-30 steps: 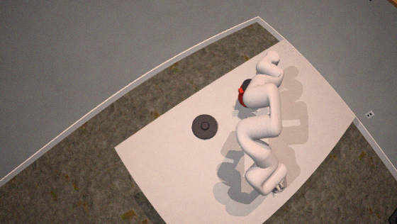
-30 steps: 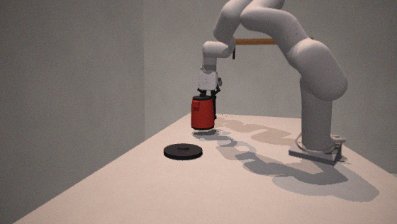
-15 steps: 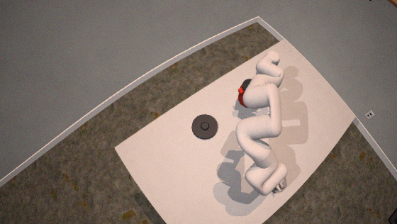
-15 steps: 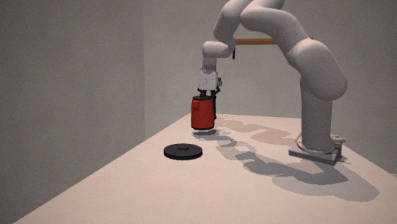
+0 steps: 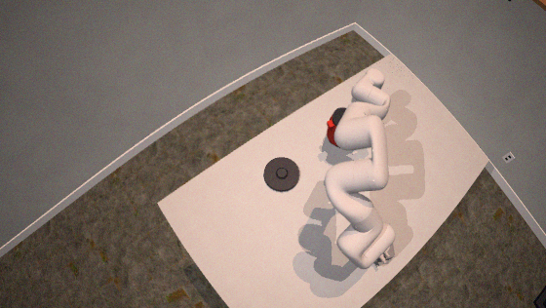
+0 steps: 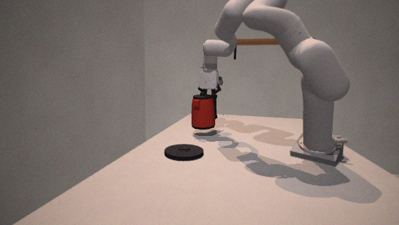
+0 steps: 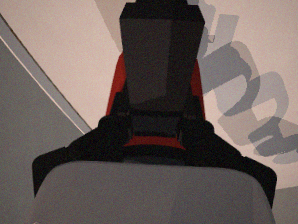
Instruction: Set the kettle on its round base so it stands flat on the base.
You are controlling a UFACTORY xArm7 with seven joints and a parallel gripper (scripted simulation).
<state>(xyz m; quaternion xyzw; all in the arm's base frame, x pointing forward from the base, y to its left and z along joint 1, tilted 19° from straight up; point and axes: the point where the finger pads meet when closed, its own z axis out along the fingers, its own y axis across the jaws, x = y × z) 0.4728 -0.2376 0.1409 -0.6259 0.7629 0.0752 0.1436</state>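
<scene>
The red kettle lies 1 cm ahead of my hand, 3 cm to the left of it and 5 cm below it. The rest, counted from my hand: round black base 1 cm behind, 36 cm to the left, 17 cm below.
</scene>
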